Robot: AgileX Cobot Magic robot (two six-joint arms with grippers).
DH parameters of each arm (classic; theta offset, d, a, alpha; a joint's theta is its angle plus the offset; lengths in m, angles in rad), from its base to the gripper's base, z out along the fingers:
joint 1: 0 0.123 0 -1.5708
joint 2: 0.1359 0 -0.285 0
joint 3: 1.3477 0 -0.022 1.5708
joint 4: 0 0.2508 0 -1.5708
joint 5: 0 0 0.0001 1.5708
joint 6: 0 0.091 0 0
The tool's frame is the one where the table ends.
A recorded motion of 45 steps. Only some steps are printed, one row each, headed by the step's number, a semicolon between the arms.
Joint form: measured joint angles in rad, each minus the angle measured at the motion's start. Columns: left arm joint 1, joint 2, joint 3, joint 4, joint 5, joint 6; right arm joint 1, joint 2, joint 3, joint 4, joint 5, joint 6.
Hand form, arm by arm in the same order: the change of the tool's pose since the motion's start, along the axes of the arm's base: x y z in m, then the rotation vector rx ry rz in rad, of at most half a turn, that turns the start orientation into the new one. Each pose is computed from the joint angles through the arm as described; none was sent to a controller.
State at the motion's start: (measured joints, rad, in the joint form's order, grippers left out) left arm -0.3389 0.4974 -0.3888 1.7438 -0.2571 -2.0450; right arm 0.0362 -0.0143 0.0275 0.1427 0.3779 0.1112
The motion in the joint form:
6: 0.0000 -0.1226 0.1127 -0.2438 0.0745 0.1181; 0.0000 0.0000 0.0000 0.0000 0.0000 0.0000
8: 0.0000 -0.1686 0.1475 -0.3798 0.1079 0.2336; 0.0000 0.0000 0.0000 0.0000 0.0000 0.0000
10: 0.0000 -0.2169 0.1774 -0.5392 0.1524 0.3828; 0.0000 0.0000 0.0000 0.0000 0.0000 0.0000
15: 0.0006 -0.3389 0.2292 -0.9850 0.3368 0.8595; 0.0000 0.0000 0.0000 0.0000 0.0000 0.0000
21: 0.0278 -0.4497 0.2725 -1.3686 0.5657 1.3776; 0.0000 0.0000 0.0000 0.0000 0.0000 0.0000
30: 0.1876 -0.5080 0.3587 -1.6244 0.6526 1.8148; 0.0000 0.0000 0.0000 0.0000 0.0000 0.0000
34: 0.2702 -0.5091 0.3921 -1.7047 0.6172 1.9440; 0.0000 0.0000 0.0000 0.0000 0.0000 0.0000
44: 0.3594 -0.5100 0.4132 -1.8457 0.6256 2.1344; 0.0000 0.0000 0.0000 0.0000 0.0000 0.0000
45: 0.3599 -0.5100 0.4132 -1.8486 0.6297 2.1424; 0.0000 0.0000 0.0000 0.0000 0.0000 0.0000
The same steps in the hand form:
6: -0.0144 0.0118 -0.0209 -0.1330 0.0051 0.0751; 0.0000 0.0000 0.0000 0.0000 0.0000 0.0000
8: -0.0189 0.0168 -0.0271 -0.1628 -0.0129 0.1097; 0.0000 0.0000 0.0000 0.0000 0.0000 0.0000
10: -0.0230 0.0228 -0.0326 -0.1827 -0.0344 0.1560; 0.0000 0.0000 0.0000 0.0000 0.0000 0.0000
15: -0.0317 0.0407 -0.0500 -0.1475 -0.0360 0.3106; 0.0000 0.0000 0.0000 0.0000 0.0000 0.0000
21: -0.0413 0.0510 -0.0788 0.0432 0.0552 0.3920; 0.0000 0.0000 0.0000 0.0000 0.0000 0.0000
30: -0.0447 0.0543 -0.1139 0.2604 0.1196 0.4520; 0.0000 0.0000 0.0000 0.0000 0.0000 0.0000
34: -0.0431 0.0554 -0.1222 0.3018 0.1105 0.4924; 0.0000 0.0000 0.0000 0.0000 0.0000 0.0000
44: -0.0429 0.0555 -0.1298 0.3494 0.1285 0.5159; 0.0000 0.0000 0.0000 0.0000 0.0000 0.0000
45: -0.0430 0.0554 -0.1301 0.3552 0.1306 0.5132; 0.0000 0.0000 0.0000 0.0000 0.0000 0.0000

